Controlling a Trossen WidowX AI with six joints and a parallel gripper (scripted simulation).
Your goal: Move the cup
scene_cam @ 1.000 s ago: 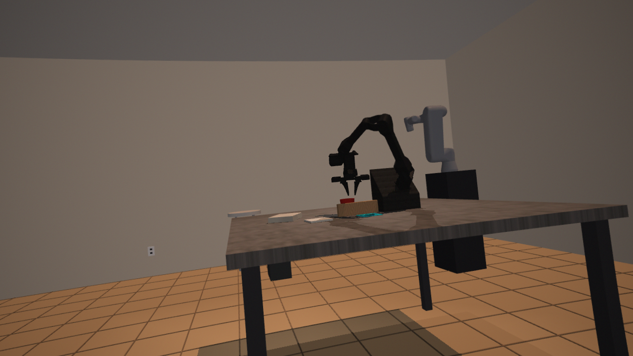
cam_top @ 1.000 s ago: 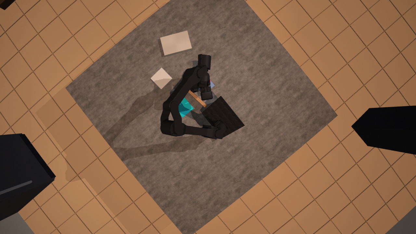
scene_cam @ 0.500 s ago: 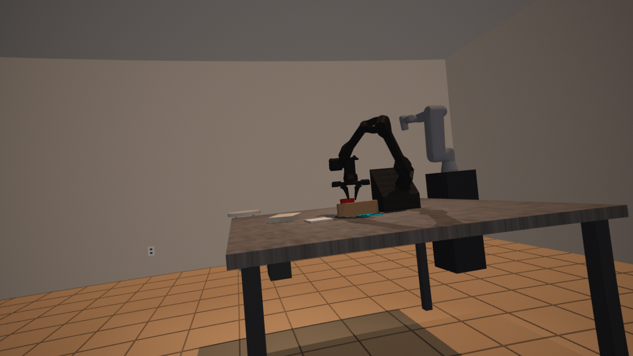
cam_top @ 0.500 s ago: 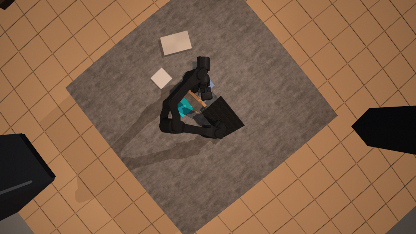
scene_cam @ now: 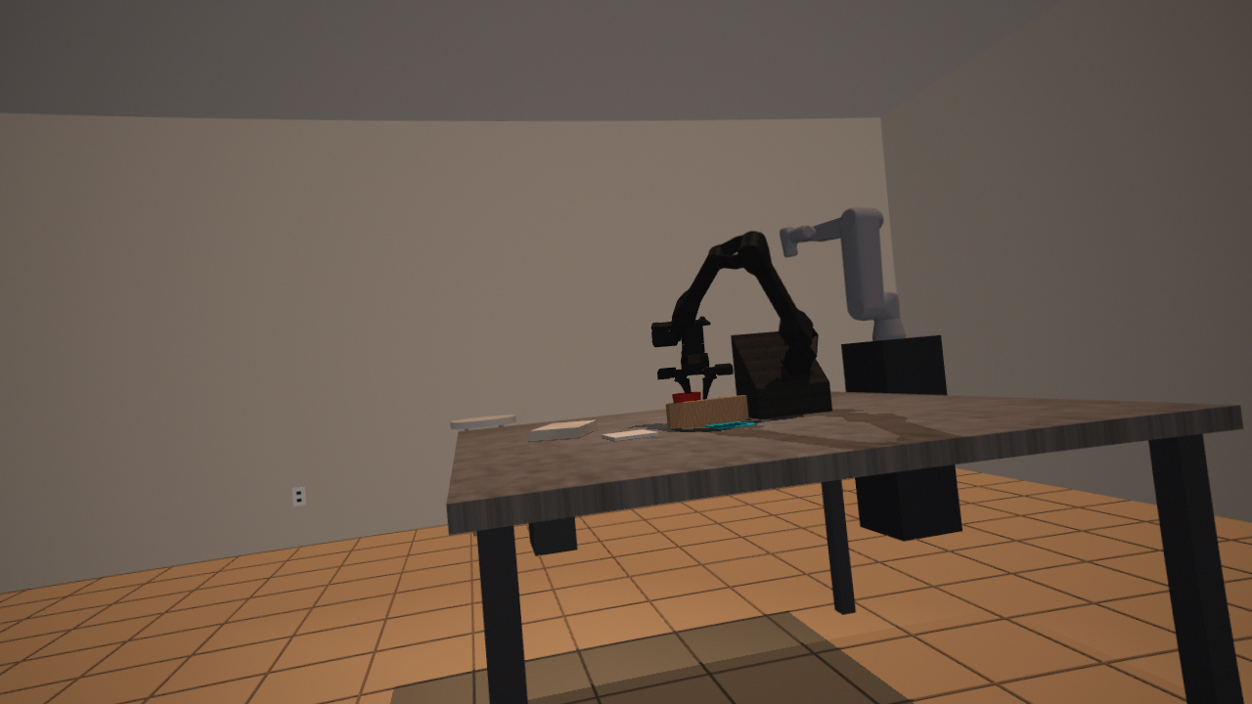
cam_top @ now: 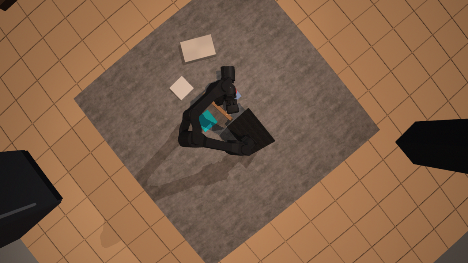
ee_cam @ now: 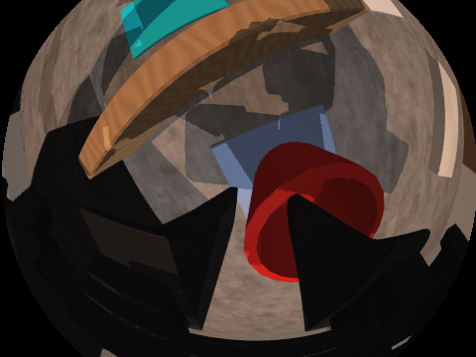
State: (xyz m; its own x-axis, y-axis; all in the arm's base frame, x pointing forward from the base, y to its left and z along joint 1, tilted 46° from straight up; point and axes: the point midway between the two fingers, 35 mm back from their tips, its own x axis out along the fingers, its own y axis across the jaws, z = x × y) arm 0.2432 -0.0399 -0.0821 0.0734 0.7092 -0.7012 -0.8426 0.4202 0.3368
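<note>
Right now my gripper tip is 20 mm to the left of the red cup and 20 mm short of it. From my gripper tip the other things lie so: grey-blue pad: 50 mm below, 20 mm to the right, 20 mm ahead; then cyan pad: 190 mm to the left, 50 mm below; then wooden bar: 90 mm to the left, 20 mm below, 10 mm ahead.
</note>
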